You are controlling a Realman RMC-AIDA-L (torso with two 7-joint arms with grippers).
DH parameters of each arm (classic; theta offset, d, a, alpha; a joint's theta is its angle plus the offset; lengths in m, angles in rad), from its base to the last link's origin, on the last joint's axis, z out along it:
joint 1: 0 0.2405 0 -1.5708
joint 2: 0 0 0 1.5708
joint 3: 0 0.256 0 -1.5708
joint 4: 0 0 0 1.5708
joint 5: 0 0.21 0 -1.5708
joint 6: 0 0 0 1.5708
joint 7: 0 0.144 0 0
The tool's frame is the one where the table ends.
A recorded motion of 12 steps. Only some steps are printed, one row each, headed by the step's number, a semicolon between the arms.
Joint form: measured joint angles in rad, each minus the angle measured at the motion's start. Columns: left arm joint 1, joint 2, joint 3, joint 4, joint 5, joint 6, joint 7; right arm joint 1, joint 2, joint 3, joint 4, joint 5, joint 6, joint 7.
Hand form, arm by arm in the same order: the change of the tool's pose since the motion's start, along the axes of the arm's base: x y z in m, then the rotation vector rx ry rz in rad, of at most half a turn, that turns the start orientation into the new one. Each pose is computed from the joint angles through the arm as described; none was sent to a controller.
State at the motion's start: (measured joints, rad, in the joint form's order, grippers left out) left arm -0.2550 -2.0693 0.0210 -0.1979 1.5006 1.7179 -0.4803; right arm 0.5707 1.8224 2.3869 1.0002 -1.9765 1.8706 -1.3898
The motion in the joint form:
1: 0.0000 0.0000 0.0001 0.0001 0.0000 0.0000 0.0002; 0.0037 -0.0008 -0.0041 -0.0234 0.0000 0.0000 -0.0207
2: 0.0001 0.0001 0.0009 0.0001 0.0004 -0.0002 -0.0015; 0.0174 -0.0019 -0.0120 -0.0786 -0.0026 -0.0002 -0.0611
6: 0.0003 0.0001 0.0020 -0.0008 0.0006 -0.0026 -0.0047; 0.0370 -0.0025 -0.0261 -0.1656 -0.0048 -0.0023 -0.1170
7: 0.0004 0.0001 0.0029 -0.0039 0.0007 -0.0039 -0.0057; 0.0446 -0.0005 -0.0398 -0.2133 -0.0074 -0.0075 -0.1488
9: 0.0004 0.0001 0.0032 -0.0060 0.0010 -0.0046 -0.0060; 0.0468 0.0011 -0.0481 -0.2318 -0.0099 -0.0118 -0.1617
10: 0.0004 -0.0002 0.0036 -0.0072 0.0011 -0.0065 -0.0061; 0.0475 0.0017 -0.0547 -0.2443 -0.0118 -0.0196 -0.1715
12: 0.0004 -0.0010 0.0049 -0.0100 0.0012 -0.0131 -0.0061; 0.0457 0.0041 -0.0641 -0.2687 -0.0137 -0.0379 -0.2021
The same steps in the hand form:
1: 0.0000 0.0000 0.0000 0.0000 0.0003 0.0000; 0.0015 0.0000 -0.0033 -0.0104 0.0046 0.0086
2: 0.0000 -0.0001 -0.0001 -0.0016 -0.0009 -0.0006; 0.0034 0.0007 -0.0111 -0.0361 0.0169 0.0243
6: -0.0001 -0.0001 -0.0006 -0.0055 -0.0042 0.0004; 0.0065 0.0006 -0.0241 -0.0775 0.0400 0.0399
7: 0.0001 -0.0002 -0.0013 -0.0083 -0.0078 0.0009; 0.0092 -0.0006 -0.0330 -0.1025 0.0490 0.0455
9: 0.0004 -0.0003 -0.0018 -0.0099 -0.0099 0.0011; 0.0106 -0.0013 -0.0372 -0.1133 0.0495 0.0468
10: 0.0004 -0.0003 -0.0023 -0.0119 -0.0111 0.0023; 0.0121 -0.0014 -0.0400 -0.1165 0.0471 0.0464
12: 0.0003 -0.0002 -0.0038 -0.0182 -0.0135 0.0067; 0.0161 -0.0019 -0.0454 -0.1141 0.0438 0.0524

